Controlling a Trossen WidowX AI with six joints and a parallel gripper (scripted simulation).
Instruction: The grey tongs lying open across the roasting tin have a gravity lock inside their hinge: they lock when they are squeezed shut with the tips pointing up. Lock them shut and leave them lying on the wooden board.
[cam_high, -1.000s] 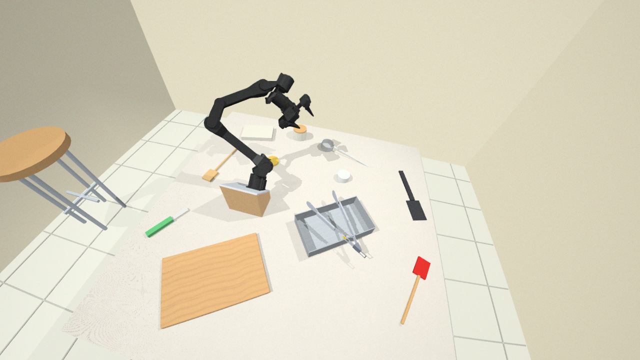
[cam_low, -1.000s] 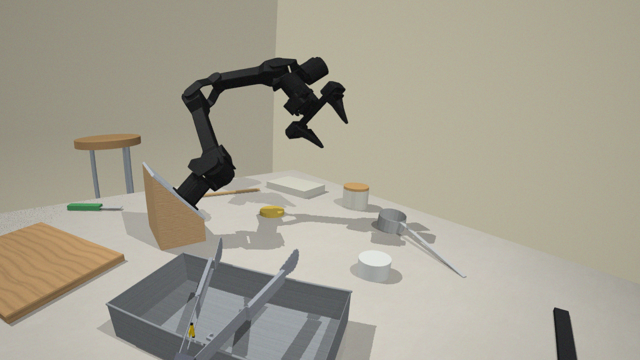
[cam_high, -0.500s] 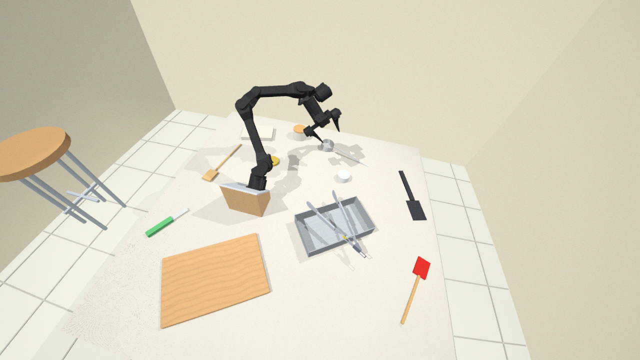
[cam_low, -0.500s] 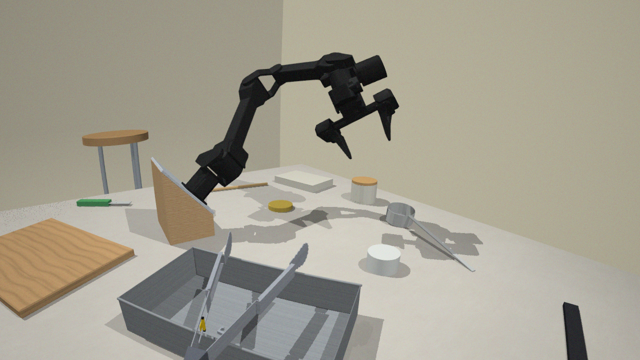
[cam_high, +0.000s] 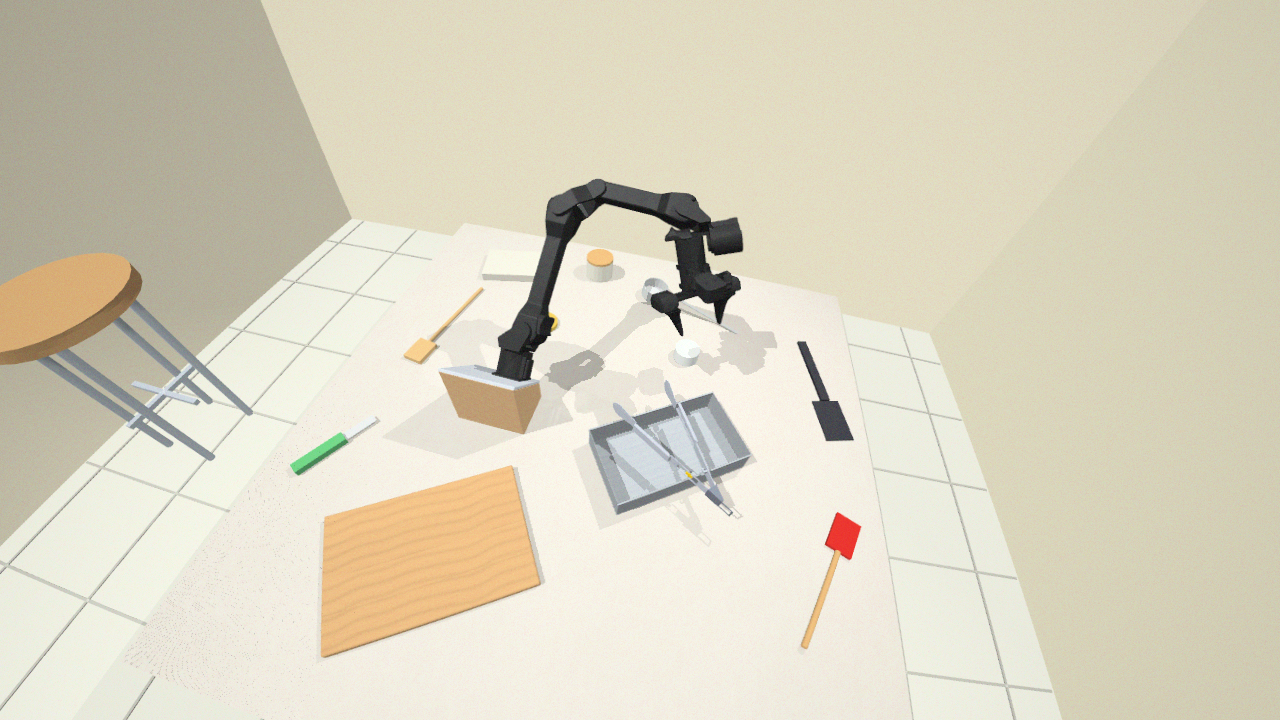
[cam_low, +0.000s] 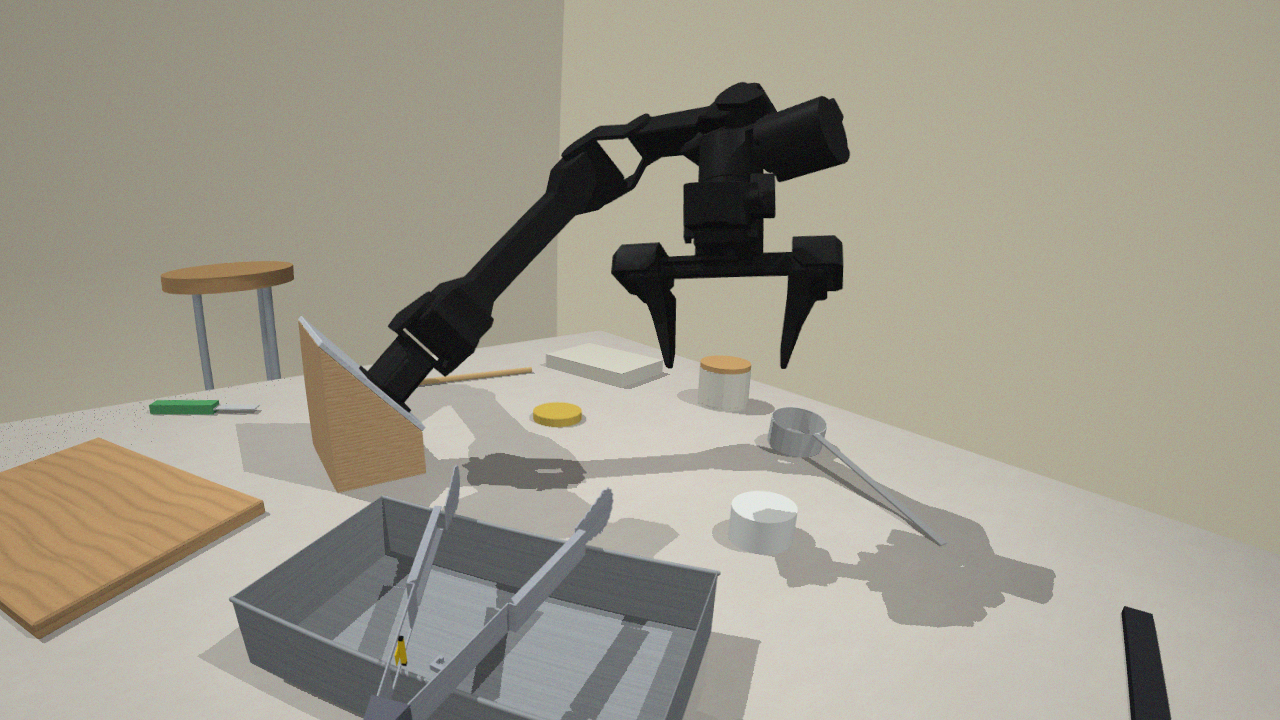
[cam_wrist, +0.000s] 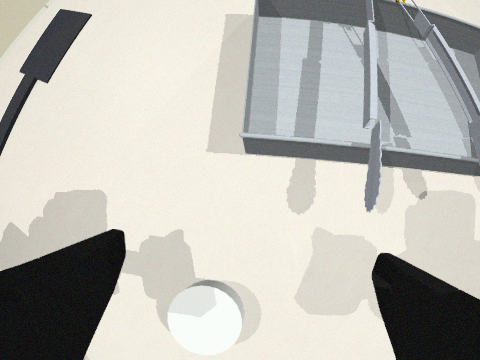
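Right now my gripper tip is 5 cm short of the yellow lock piece, 28 cm to the left of it and 12 cm above it. Round my gripper tip: white puck (1 cm behind, 8 cm to the left, 17 cm below); grey roasting tin (21 cm to the right, 16 cm below); black spatula (36 cm ahead, 8 cm to the left, 19 cm below).
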